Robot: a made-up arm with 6 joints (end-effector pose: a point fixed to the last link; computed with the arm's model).
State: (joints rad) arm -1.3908 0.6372 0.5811 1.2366 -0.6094 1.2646
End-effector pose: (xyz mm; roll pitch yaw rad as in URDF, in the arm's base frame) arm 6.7 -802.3 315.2 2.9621 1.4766 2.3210
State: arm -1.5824 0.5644 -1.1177 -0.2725 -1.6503 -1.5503
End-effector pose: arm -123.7 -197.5 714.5 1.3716 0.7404 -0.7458
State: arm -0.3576 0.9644 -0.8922 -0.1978 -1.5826 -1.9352
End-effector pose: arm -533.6 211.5 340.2 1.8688 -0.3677 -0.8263
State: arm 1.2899 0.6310 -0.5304 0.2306 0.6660 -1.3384
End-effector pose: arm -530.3 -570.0 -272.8 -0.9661 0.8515 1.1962
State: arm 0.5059 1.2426 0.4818 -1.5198 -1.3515 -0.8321
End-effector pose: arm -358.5 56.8 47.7 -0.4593 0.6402 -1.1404
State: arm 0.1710 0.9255 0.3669 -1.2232 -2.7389 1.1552
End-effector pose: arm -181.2 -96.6 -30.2 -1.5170 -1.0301 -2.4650
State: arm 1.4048 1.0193 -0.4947 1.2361 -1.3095 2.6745
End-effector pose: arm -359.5 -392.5 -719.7 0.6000 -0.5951 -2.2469
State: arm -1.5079 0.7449 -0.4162 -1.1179 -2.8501 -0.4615
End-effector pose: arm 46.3 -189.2 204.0 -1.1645 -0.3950 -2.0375
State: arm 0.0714 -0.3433 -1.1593 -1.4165 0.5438 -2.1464
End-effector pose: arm -393.9 -548.7 145.7 0.7708 1.1342 1.1575
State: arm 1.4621 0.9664 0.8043 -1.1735 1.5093 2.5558
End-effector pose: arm -130.5 -394.9 101.2 -2.3681 0.1589 1.9002
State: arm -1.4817 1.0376 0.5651 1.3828 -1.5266 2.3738
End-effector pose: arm 37.6 -849.3 368.4 2.8127 0.4934 3.0943
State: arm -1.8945 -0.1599 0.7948 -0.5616 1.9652 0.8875
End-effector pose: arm 113.7 -255.8 -278.4 -3.1358 -0.8565 -0.7047
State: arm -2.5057 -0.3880 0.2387 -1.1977 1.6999 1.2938
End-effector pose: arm 17.5 -315.1 -319.3 -3.0236 -1.0897 -1.1272
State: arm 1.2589 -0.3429 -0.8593 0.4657 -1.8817 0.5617
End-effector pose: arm -576.0 -653.6 -233.4 -1.1100 -1.1475 0.6474
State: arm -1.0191 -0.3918 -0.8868 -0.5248 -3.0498 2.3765
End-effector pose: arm -156.4 -365.5 279.2 -2.5801 -0.3680 -1.8421
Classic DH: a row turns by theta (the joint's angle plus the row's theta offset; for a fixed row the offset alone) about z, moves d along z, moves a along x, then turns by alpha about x. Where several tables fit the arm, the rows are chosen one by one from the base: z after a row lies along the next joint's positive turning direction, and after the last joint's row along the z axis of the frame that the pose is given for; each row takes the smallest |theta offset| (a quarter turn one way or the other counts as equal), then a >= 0, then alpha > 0; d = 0 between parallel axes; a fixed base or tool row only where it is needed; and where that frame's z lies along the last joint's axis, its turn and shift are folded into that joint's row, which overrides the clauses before.
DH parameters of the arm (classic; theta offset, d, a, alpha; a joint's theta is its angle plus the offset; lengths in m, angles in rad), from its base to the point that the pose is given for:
base (fixed): -0.5595 0.0066 0.1035 1.5006
joint 1: 0.4965 0.109 -0.0071 1.9428
joint 2: -0.6962 -0.0724 -0.1455 1.5655
joint 3: -1.1502 -0.3516 0.304 -1.8068
joint 4: -1.4903 -0.1633 0.1506 -1.4096
joint 5: 1.3801 0.1803 0.0524 -1.676
joint 6: 0.2356 0.2377 0.0401 2.0932
tool (fixed): -1.7044 0.0284 0 0

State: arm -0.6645 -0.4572 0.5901 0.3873 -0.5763 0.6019
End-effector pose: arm 229.1 -550.9 551.9 0.2003 0.7796 1.1656
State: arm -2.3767 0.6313 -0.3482 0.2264 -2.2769 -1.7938
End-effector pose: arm 456.2 -760.9 115.5 -0.5656 0.6553 3.0141
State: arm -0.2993 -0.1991 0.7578 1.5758 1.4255 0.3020
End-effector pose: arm 248.2 -578.1 201.8 -0.7545 -1.3278 1.9847
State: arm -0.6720 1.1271 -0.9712 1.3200 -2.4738 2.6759
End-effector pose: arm -664.6 67.3 635.8 -1.9536 0.6830 -1.9985
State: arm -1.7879 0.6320 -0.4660 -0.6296 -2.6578 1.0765
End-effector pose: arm 187.4 -290.7 280.0 -2.8516 -0.5331 -1.9118
